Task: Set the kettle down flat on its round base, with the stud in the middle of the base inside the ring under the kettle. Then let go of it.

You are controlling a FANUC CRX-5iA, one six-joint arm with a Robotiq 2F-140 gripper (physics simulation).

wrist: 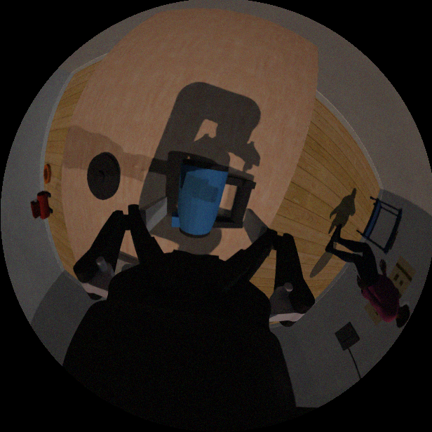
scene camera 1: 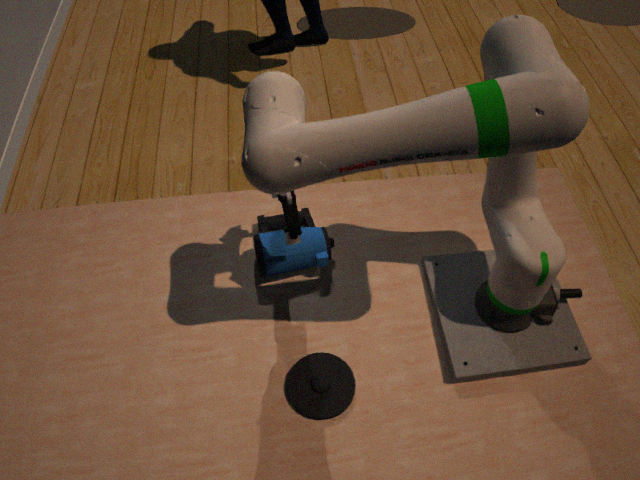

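Observation:
The blue kettle (scene camera 1: 297, 258) (wrist: 202, 202) lies on its side, with its black handle (wrist: 241, 202) toward the table's far edge and its small blue spout (scene camera 1: 322, 258) (wrist: 175, 220) on the opposite side. Its lid end points toward the robot base in the scene view; its underside and ring are hidden. The round black base (scene camera 1: 334, 400) (wrist: 104, 187) lies flat on the table, apart from the kettle, with its stud (scene camera 1: 320, 382) (wrist: 102, 173) upward. My gripper (scene camera 1: 293, 235) (wrist: 205, 210) is open above the kettle, its fingertips wide apart on either side of the body in the wrist view, holding nothing.
The arm's grey mounting plate (scene camera 1: 460, 351) is on the right of the wooden table (scene camera 1: 129, 392) (wrist: 220, 50). The arm casts a broad shadow around the kettle. A person (scene camera 1: 279, 31) (wrist: 382, 295) stands on the floor beyond the table's far edge.

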